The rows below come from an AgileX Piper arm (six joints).
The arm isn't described. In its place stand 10 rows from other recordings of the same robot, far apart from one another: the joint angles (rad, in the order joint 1, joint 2, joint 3, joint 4, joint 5, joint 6), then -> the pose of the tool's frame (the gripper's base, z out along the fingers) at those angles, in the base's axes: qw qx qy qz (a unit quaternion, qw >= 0); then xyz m.
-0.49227, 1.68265, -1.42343, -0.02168, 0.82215, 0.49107 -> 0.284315, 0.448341, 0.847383, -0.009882, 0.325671, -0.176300, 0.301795
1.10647, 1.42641, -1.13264, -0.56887, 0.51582, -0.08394 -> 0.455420, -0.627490, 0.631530, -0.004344, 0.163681, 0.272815, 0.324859
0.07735, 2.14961, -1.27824, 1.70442, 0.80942, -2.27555 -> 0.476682, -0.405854, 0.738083, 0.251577, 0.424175, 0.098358, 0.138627
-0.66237, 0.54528, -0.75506, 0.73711, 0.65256, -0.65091 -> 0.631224, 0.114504, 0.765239, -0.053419, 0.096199, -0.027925, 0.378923
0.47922, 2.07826, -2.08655, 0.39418, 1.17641, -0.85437 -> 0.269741, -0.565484, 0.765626, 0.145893, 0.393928, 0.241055, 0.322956
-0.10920, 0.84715, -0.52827, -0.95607, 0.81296, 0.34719 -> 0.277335, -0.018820, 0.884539, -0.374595, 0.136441, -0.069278, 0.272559
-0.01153, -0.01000, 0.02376, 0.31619, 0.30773, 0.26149 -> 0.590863, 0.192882, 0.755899, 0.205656, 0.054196, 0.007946, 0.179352
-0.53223, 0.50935, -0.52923, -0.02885, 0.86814, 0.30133 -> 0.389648, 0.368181, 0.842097, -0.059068, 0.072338, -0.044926, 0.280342
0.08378, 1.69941, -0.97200, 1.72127, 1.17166, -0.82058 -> 0.163883, 0.055912, 0.746701, 0.642226, 0.316539, 0.109773, 0.254914
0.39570, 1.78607, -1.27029, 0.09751, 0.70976, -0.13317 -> 0.207352, -0.226700, 0.949299, 0.066664, 0.342426, 0.149300, 0.224058
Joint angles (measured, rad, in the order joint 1, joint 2, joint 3, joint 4, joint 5, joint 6), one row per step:
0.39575, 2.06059, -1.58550, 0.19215, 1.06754, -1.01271
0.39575, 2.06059, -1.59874, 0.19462, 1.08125, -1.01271
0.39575, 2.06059, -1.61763, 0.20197, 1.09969, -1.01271
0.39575, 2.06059, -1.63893, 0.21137, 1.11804, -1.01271
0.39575, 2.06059, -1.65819, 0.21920, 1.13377, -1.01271
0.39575, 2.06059, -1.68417, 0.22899, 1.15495, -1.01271
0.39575, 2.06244, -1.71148, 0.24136, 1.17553, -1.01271
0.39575, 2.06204, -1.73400, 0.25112, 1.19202, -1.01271
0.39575, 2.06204, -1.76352, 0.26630, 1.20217, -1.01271
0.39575, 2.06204, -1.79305, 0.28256, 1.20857, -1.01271
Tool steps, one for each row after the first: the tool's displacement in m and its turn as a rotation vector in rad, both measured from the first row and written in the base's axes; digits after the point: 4 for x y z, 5 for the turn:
0.0007, 0.0006, 0.0032, 0.00294, 0.00146, 0.00153
0.0017, 0.0018, 0.0079, 0.01078, 0.00385, 0.00230
0.0029, 0.0033, 0.0133, 0.02141, 0.00466, 0.00268
0.0040, 0.0046, 0.0182, 0.03074, 0.00434, 0.00339
0.0053, 0.0062, 0.0249, 0.04271, 0.00357, 0.00501
0.0067, 0.0081, 0.0312, 0.05699, 0.00363, 0.00627
0.0077, 0.0095, 0.0373, 0.06930, 0.00127, 0.00781
0.0097, 0.0118, 0.0452, 0.09104, -0.01110, 0.00738
0.0119, 0.0142, 0.0534, 0.11501, -0.02653, 0.00647

